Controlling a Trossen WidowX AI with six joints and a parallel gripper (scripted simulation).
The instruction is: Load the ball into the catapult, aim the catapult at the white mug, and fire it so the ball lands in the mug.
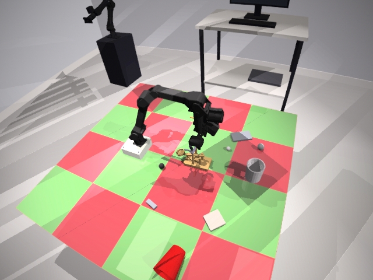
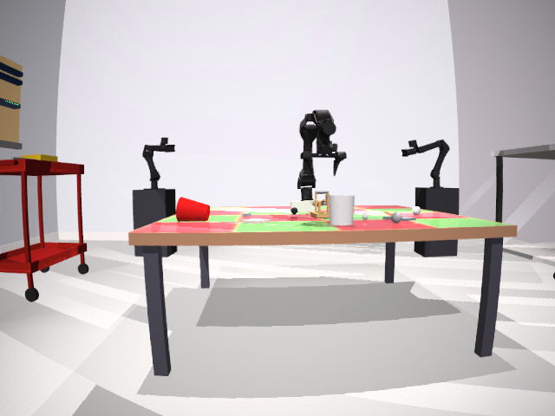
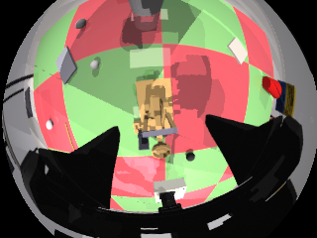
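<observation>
The dark ball is 190 mm behind my gripper tip, 120 mm to the right of it and 160 mm below it. Also, from my gripper tip: wooden catapult 70 mm behind, 10 mm to the left, 120 mm below; small white ball 90 mm ahead, 160 mm to the left, 160 mm below; white mug 270 mm ahead, 40 mm to the left, 140 mm below.
</observation>
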